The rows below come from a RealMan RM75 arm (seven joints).
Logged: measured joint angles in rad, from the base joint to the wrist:
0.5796 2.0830 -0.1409 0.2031 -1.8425 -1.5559 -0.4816
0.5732 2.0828 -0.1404 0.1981 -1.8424 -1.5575 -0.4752
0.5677 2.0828 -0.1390 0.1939 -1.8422 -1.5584 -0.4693
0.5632 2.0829 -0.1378 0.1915 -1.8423 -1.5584 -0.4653
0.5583 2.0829 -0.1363 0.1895 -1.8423 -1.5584 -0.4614
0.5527 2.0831 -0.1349 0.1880 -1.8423 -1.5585 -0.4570
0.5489 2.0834 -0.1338 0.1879 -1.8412 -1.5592 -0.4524
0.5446 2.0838 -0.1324 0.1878 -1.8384 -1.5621 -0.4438
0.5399 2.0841 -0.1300 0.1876 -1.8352 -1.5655 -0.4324
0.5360 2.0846 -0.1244 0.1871 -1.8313 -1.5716 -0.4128
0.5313 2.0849 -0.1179 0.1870 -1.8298 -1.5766 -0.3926
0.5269 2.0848 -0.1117 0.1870 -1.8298 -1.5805 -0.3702
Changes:
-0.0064 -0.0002 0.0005 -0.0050 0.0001 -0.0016 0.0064
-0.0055 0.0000 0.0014 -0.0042 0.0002 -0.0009 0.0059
-0.0045 0.0001 0.0012 -0.0024 -0.0001 0.0000 0.0040
-0.0049 0.0000 0.0015 -0.0020 0.0000 0.0000 0.0039
-0.0056 0.0002 0.0014 -0.0015 0.0000 -0.0001 0.0044
-0.0038 0.0003 0.0011 -0.0001 0.0011 -0.0007 0.0046
-0.0043 0.0004 0.0014 -0.0001 0.0028 -0.0029 0.0086
-0.0047 0.0003 0.0024 -0.0002 0.0032 -0.0034 0.0114
-0.0039 0.0005 0.0056 -0.0005 0.0039 -0.0061 0.0196
-0.0047 0.0003 0.0065 -0.0001 0.0015 -0.0050 0.0202
-0.0044 -0.0001 0.0062 0.0000 0.0000 -0.0039 0.0224

